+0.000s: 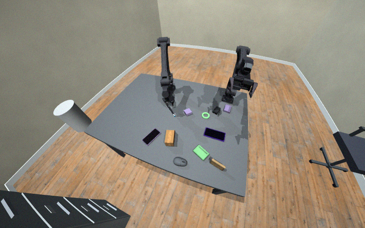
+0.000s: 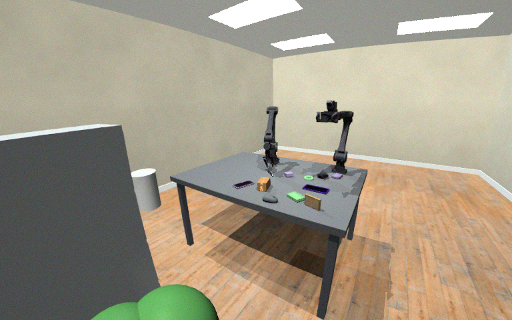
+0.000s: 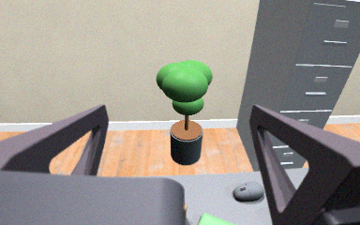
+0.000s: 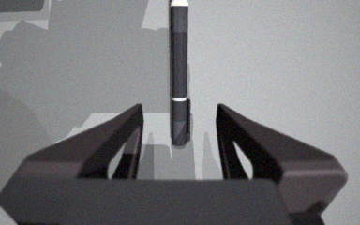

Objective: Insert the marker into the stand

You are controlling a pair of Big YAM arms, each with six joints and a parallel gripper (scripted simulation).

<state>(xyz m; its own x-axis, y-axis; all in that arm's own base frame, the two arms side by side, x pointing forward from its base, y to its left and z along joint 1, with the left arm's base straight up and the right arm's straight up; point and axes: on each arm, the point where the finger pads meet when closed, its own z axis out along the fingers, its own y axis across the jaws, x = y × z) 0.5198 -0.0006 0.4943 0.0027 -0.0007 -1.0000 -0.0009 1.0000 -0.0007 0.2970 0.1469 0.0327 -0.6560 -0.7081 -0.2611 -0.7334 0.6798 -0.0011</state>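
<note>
My right gripper is now 2 cm short of the dark marker, 2 cm to the right of it and 6 cm above it. Round my right hand: orange-brown desk stand: 29 cm ahead, 11 cm to the left, 3 cm below; mouse: 46 cm ahead, 25 cm to the left, 4 cm below.
</note>
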